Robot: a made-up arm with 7 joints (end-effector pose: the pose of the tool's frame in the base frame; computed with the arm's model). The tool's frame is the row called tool.
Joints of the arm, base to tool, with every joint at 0 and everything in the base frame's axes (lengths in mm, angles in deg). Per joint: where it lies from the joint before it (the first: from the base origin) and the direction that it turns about. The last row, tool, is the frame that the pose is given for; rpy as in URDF.
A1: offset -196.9 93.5 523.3 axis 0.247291 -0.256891 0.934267
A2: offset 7 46.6 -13.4 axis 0.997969 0.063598 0.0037
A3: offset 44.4 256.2 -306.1 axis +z
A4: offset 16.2 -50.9 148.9 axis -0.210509 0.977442 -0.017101
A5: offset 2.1 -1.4 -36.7 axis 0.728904 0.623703 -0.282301
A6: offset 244.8 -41.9 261 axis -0.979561 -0.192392 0.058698
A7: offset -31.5 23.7 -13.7 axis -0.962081 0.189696 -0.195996
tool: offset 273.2 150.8 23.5 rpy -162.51 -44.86 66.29
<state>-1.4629 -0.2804 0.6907 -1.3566 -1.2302 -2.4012 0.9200</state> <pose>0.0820 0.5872 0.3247 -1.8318 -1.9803 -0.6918</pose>
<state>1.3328 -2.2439 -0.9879 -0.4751 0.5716 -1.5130 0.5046</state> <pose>-0.5062 0.2860 0.6962 -0.0398 -2.5616 -1.5535</pose>
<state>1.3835 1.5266 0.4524 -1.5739 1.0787 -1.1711 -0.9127</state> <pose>0.0872 0.5767 0.7281 1.7768 2.0434 0.7205</pose>
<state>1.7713 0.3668 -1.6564 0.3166 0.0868 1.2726 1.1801</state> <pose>-0.0089 0.0774 0.1937 1.5301 1.6420 -0.9069</pose>
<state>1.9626 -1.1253 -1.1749 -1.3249 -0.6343 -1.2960 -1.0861</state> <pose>-0.6845 0.0345 0.0078 -2.4515 1.6857 0.8642</pose>
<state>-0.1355 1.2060 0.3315 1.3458 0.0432 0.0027 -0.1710</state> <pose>0.2731 0.8044 0.6122 -0.7480 -0.8785 0.1795</pose>
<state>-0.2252 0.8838 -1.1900 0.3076 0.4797 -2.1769 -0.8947</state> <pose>-0.3360 0.2063 0.0673 -1.2238 -1.8054 1.6581</pose>
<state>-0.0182 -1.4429 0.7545 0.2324 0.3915 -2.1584 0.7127</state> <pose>0.4320 0.1178 -0.0502 -2.1639 -0.0877 0.0984</pose>
